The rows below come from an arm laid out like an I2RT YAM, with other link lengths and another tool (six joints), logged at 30 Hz.
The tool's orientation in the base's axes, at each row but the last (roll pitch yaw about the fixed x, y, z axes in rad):
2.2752 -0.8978 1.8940
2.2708 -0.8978 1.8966
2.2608 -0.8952 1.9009
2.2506 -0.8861 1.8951
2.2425 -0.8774 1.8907
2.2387 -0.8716 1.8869
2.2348 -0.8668 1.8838
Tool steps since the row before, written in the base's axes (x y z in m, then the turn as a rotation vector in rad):
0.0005 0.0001 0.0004 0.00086 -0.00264 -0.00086
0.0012 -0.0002 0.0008 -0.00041 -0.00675 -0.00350
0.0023 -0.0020 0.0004 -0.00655 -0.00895 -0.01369
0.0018 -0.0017 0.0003 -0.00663 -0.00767 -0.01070
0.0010 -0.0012 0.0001 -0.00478 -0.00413 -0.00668
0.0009 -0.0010 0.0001 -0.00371 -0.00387 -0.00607
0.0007 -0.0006 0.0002 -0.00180 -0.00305 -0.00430
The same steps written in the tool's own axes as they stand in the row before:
0.0003 0.0006 0.0002 -0.00240 0.00123 -0.00108
0.0003 0.0014 0.0002 -0.00664 0.00044 -0.00370
-0.0013 0.0028 -0.0003 -0.01465 -0.00858 -0.00472
-0.0011 0.0022 -0.0003 -0.01155 -0.00764 -0.00505
-0.0009 0.0013 -0.0003 -0.00668 -0.00552 -0.00307
-0.0007 0.0011 -0.0002 -0.00627 -0.00448 -0.00249
-0.0004 0.0009 -0.0001 -0.00480 -0.00242 -0.00148

